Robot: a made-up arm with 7 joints.
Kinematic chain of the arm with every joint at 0, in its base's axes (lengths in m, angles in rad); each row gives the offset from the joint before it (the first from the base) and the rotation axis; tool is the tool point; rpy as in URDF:
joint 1: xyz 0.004 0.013 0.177 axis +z
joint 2: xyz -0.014 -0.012 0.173 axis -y
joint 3: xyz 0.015 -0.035 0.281 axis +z
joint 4: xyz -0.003 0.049 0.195 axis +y
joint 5: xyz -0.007 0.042 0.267 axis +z
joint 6: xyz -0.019 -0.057 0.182 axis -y
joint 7: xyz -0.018 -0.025 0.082 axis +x
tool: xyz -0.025 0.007 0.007 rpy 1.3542 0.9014 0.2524
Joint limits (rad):
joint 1: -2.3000..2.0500
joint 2: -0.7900..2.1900
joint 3: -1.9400..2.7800
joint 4: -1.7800..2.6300
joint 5: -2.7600..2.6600
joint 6: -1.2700..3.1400
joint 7: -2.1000..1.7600
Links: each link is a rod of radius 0.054 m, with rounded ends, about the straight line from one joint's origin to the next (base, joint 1, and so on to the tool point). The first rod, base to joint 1, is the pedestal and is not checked.
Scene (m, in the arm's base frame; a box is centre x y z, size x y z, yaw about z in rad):
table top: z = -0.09
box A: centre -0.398 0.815 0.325 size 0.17 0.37 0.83 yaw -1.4
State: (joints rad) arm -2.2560 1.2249 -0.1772 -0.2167 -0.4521 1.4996 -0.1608
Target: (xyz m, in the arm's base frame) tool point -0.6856 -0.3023 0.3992
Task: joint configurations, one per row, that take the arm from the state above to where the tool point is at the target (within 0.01 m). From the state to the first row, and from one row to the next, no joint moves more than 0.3 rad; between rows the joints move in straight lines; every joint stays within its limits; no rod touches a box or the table.
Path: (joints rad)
1: -2.0127 1.0107 -0.0495 -0.3314 -0.5108 1.4633 -0.1352
2: -1.7695 0.7966 0.0781 -0.4461 -0.5694 1.4269 -0.1096
3: -1.5262 0.5824 0.2058 -0.5609 -0.6281 1.3906 -0.0841
4: -1.2829 0.3683 0.3335 -0.6756 -0.6868 1.3543 -0.0585
5: -1.0397 0.1541 0.4611 -0.7903 -0.7455 1.3179 -0.0329
6: -0.7884 0.3751 0.5617 -0.8380 -0.6195 1.3513 -0.0584
7: -0.5372 0.5962 0.6622 -0.8857 -0.4935 1.3847 -0.0838
8: -0.2860 0.8172 0.7628 -0.9334 -0.3676 1.4180 -0.1092
9: -0.0347 1.0382 0.8633 -0.9812 -0.2416 1.4514 -0.1347

